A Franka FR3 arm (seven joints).
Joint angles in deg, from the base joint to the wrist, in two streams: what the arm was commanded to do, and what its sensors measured. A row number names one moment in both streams.
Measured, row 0: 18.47 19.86 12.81 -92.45 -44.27 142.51 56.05
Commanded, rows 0 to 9: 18.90 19.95 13.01 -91.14 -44.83 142.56 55.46; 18.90 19.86 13.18 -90.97 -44.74 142.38 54.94; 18.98 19.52 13.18 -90.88 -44.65 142.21 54.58; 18.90 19.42 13.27 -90.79 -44.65 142.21 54.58; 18.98 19.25 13.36 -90.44 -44.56 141.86 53.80; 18.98 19.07 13.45 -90.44 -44.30 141.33 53.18; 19.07 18.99 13.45 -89.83 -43.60 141.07 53.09; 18.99 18.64 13.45 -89.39 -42.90 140.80 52.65; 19.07 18.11 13.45 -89.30 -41.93 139.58 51.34; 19.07 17.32 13.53 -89.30 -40.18 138.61 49.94
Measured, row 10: 18.54 19.59 13.58 -90.47 -43.60 141.61 53.61
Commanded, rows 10 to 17: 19.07 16.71 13.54 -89.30 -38.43 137.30 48.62; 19.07 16.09 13.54 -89.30 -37.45 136.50 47.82; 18.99 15.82 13.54 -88.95 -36.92 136.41 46.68; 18.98 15.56 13.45 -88.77 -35.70 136.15 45.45; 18.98 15.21 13.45 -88.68 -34.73 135.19 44.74; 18.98 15.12 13.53 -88.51 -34.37 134.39 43.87; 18.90 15.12 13.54 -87.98 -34.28 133.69 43.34; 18.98 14.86 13.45 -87.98 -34.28 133.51 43.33
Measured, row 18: 18.56 16.11 13.66 -89.40 -35.74 135.47 45.38
